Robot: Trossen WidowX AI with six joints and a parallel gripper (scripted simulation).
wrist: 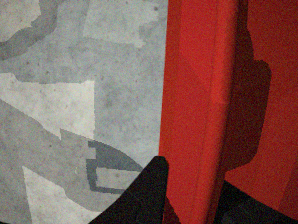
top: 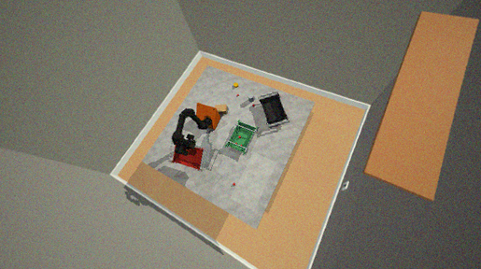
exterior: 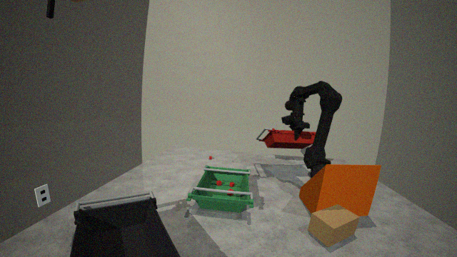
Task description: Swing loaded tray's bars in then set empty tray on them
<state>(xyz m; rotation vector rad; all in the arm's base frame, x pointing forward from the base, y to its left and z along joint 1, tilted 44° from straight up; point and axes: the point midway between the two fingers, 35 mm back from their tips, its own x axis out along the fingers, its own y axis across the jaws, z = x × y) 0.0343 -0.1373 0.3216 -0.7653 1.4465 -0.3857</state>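
Now: the red tray 2 cm ahead of my gripper tip, 8 cm to the right of it and 1 cm below it. From my gripper tip the other things lie so: tan box: 3 cm behind, 51 cm to the left, 15 cm below; red cube: 47 cm ahead, 9 cm to the right, 17 cm below; yellow piece: 5 cm behind, 85 cm to the left, 17 cm below.
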